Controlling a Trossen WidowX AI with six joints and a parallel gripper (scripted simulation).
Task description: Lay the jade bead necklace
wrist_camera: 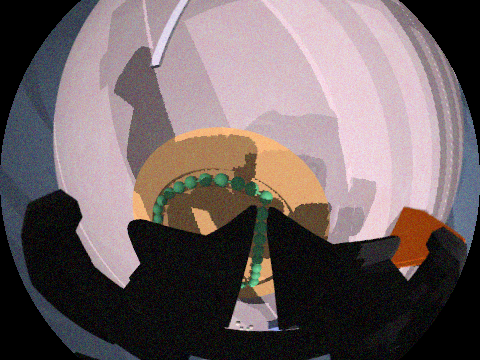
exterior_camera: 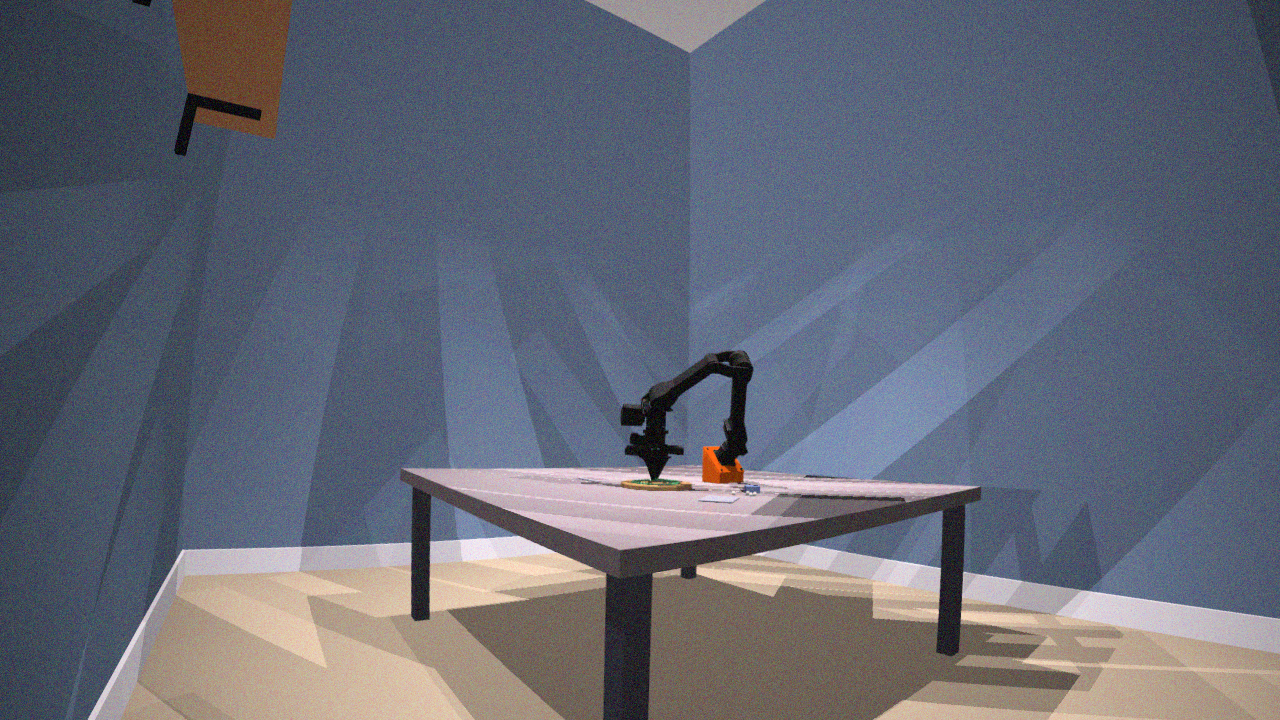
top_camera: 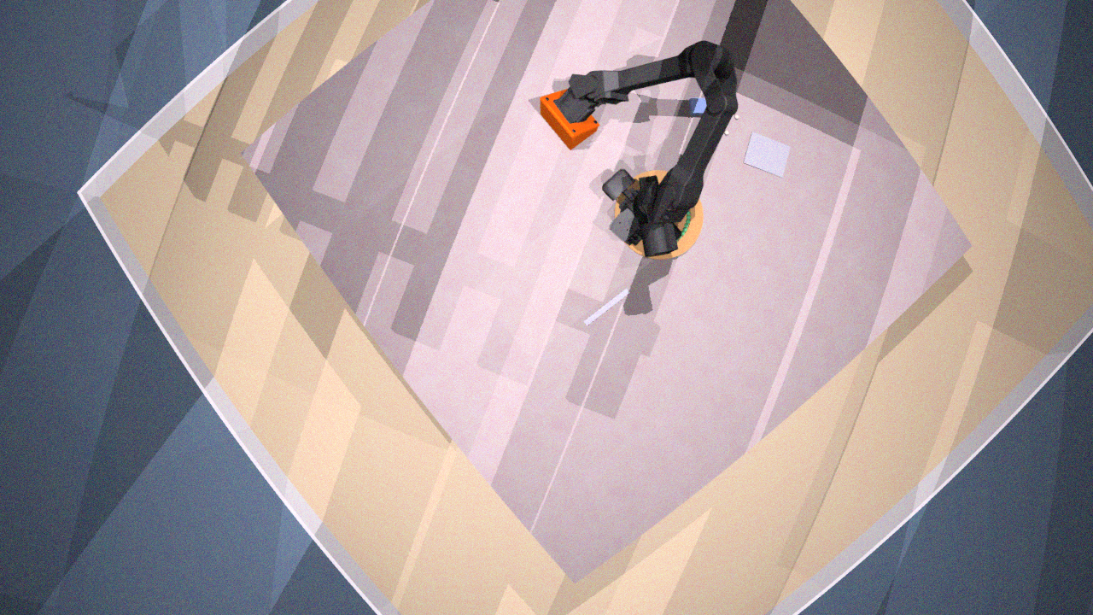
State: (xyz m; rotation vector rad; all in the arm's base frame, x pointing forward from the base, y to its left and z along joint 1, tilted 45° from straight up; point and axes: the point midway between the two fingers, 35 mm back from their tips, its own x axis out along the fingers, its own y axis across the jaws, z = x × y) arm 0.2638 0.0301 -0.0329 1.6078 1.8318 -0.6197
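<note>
Right now my gripper tip is 20 mm short of the round tan bead board, 50 mm to the right of it and 10 mm above it. Round my gripper tip: white strip 130 mm ahead, 160 mm to the right, 10 mm below; then pale square sheet 50 mm ahead, 350 mm to the left, 10 mm below; then blue cube 130 mm behind, 270 mm to the left, 10 mm below.
</note>
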